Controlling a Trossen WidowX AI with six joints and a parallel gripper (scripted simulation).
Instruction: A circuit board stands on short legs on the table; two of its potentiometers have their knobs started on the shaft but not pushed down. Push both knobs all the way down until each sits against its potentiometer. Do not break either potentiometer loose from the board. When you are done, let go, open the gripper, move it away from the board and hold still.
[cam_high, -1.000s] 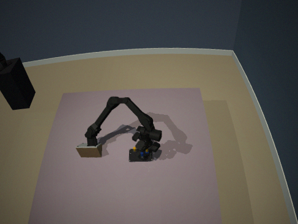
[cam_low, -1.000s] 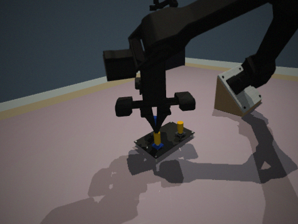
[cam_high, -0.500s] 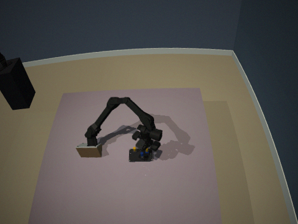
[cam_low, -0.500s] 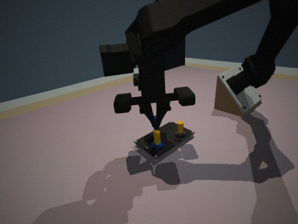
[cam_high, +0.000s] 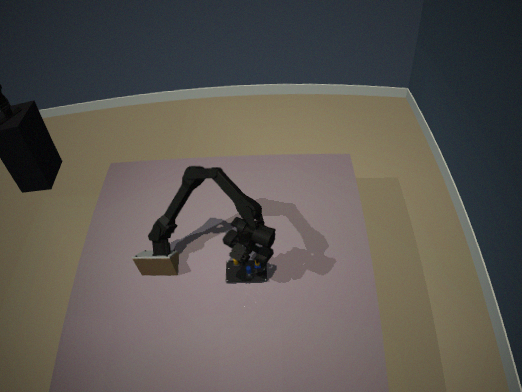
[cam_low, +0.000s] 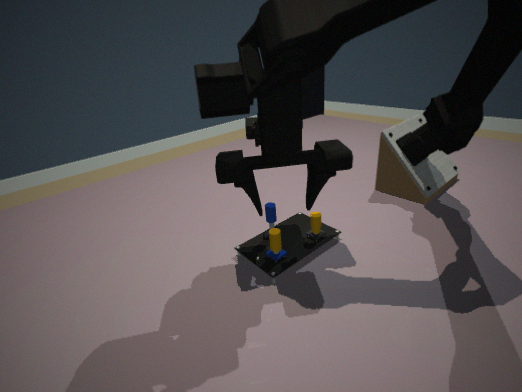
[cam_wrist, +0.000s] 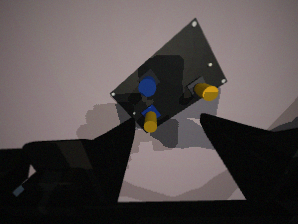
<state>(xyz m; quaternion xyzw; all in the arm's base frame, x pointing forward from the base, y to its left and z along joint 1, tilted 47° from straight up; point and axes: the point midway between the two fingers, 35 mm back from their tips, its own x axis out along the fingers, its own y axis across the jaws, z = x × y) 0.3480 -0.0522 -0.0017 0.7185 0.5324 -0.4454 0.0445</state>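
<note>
My gripper tip is 40 mm above the yellow knob and 30 mm short of it.
</note>
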